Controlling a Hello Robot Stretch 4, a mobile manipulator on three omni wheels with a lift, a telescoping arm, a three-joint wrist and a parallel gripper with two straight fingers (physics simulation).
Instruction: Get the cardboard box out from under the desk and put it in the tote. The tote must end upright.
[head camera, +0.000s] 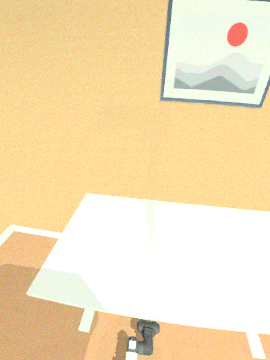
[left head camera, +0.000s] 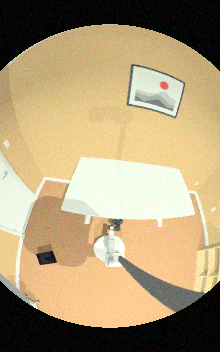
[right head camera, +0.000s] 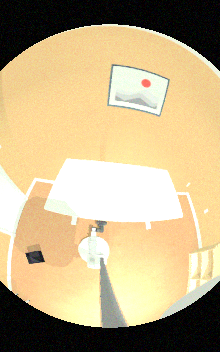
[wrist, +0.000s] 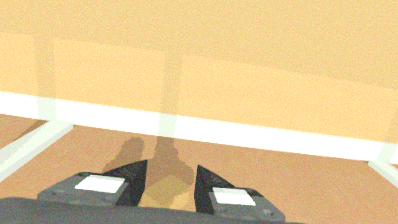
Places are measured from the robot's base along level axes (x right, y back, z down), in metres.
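Pixels of known places: gripper, fingertip midpoint: (wrist: 171, 177).
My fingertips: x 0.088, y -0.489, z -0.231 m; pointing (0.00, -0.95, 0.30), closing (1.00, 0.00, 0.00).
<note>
Ahead of a thing's pixels: the offset from my fingertips to its top centre. Level surfaces: height alone.
The cardboard box {dx -0.008, dy -0.237, dz +0.208 m} (wrist: 170, 188) lies on the floor under the desk {dz -0.462 m} (head camera: 200, 260) (left head camera: 130, 187) (right head camera: 115, 190). In the wrist view it shows low in the middle, in the gap between the two fingers, with its lower part hidden by the gripper body. My gripper (wrist: 171, 177) is open, with no finger seen closed on the box; how far the box is below or beyond the fingertips I cannot tell. In the head view the desk top hides the fingers. The black tote {dx -1.047, dy +0.881, dz +0.158 m} (left head camera: 46, 257) (right head camera: 35, 257) stands on the floor at the left, seemingly upright.
The desk's left foot (wrist: 30, 144) and right foot (wrist: 387, 172) flank the gripper. The wall with its white baseboard (wrist: 215, 131) is behind the box. A light wooden shelf unit stands at the far right in the side head views. A white door (left head camera: 7, 200) is at the left.
</note>
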